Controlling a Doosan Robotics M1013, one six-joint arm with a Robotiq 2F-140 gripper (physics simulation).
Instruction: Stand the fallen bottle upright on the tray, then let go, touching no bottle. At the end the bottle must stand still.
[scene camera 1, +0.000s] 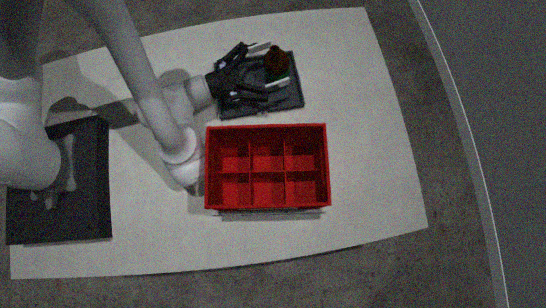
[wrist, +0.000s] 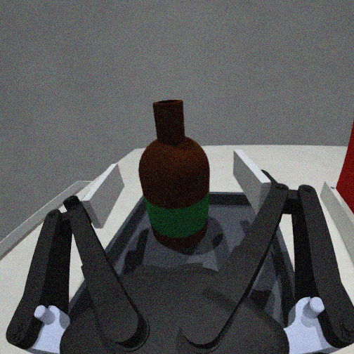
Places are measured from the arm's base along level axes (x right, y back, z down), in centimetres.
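Pixels of known places: gripper, fingertip midpoint: (scene camera 1: 279, 61); arm's base, link origin: (scene camera 1: 54, 167).
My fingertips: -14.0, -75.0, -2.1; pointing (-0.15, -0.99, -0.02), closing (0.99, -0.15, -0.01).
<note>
For each thing: its top centre in the pictures, then the offset to it from my fingertips, as dx, dy, dz. "spot": a spot on its surface instead. Level surfaces: height alone.
- brown bottle, top centre: (scene camera 1: 276, 46) +0.0, +1.0, -7.3
- dark tray, surface spot: (scene camera 1: 298, 95) spot: +8.0, -4.0, +8.6
- red box, surface spot: (scene camera 1: 327, 165) spot: +33.2, -2.4, -8.4
- pale table, surface height: dz +9.1
The brown bottle (scene camera 1: 276, 61) (wrist: 174, 172) with a green band stands on its base on the dark tray (scene camera 1: 298, 95) (wrist: 227, 198), near the tray's far end in the wrist view. Its neck points up and leans very slightly left there; I cannot tell whether this is a real tilt. My gripper (scene camera 1: 279, 62) (wrist: 175, 168) is open wide, with one pale finger pad on each side of the bottle. The wrist view shows a gap between the bottle and each pad. The gripper's body hides the near part of the tray.
A red box (scene camera 1: 327, 165) (wrist: 349, 175) with several compartments stands beside the tray, to the right in the wrist view. The arm reaches in from the left over the pale table (scene camera 1: 375, 150). A black base plate (scene camera 1: 60, 222) lies at the left.
</note>
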